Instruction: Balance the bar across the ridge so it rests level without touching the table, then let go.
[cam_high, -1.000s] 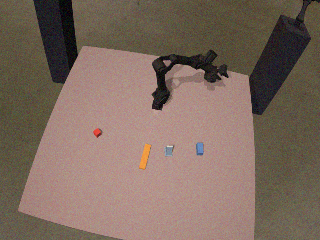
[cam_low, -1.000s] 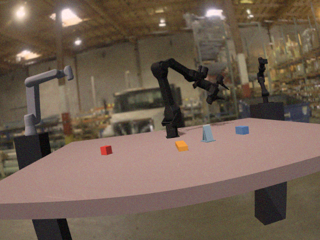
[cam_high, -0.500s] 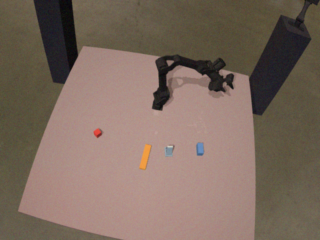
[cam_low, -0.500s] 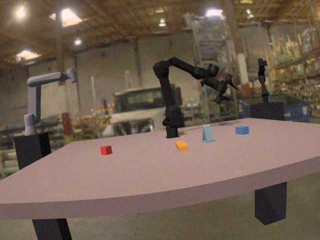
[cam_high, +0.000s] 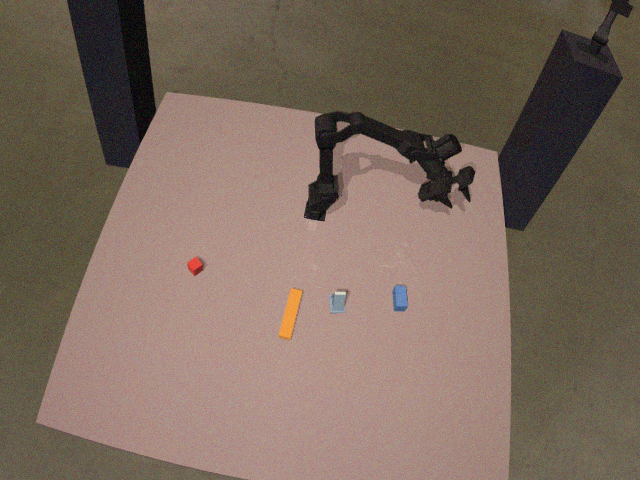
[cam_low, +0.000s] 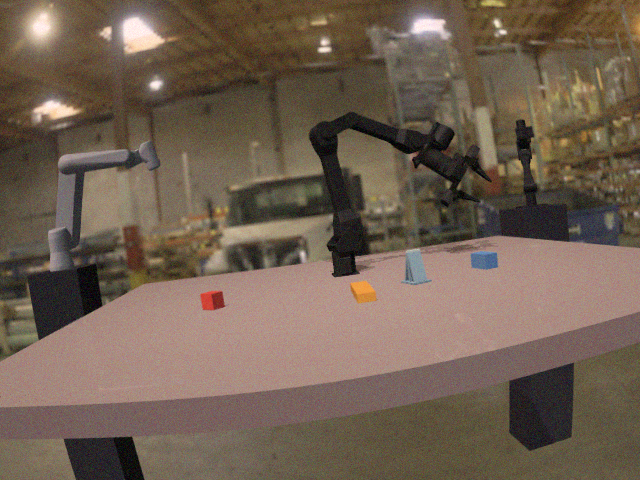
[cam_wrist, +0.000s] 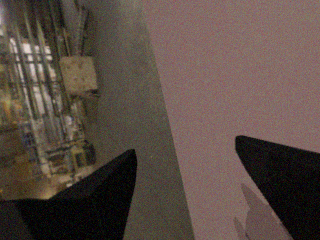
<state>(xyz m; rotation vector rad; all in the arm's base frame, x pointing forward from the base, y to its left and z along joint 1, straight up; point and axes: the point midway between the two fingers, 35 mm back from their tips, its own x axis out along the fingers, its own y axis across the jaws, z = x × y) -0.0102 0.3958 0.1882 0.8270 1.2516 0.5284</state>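
My gripper tip is 37 cm short of the orange bar, 44 cm to the left of it and 16 cm above it. Also, from my gripper tip: blue block (26 cm ahead, 14 cm to the right, 15 cm below); red cube (28 cm ahead, 73 cm to the right, 15 cm below).
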